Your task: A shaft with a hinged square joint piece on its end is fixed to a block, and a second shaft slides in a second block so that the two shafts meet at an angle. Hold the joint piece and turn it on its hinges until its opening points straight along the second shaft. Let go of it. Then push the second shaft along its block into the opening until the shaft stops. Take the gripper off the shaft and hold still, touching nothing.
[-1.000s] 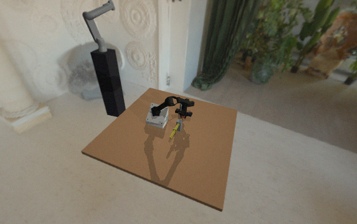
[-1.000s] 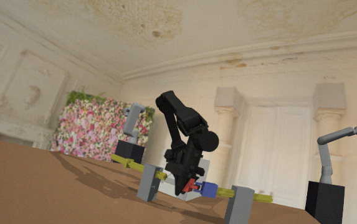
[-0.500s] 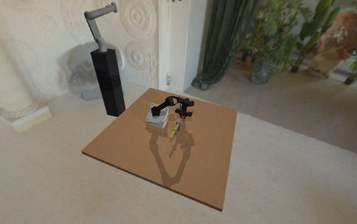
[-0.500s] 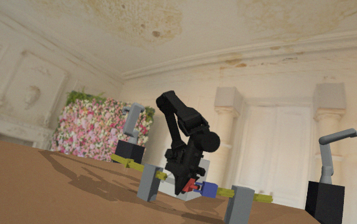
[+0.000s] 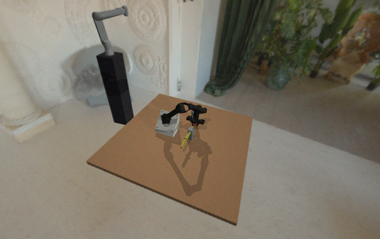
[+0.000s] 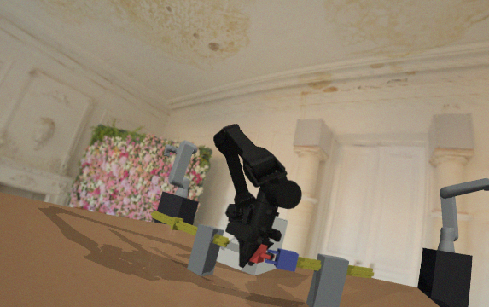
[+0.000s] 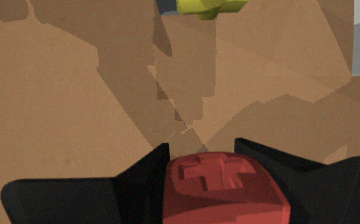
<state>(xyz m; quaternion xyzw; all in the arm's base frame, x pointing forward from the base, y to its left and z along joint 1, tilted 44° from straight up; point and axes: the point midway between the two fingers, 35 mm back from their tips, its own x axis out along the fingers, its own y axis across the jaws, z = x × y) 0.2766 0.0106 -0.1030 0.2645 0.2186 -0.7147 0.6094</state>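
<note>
Now: gripper tip 40 mm below the red joint piece and 20 mm to the right of it.
</note>
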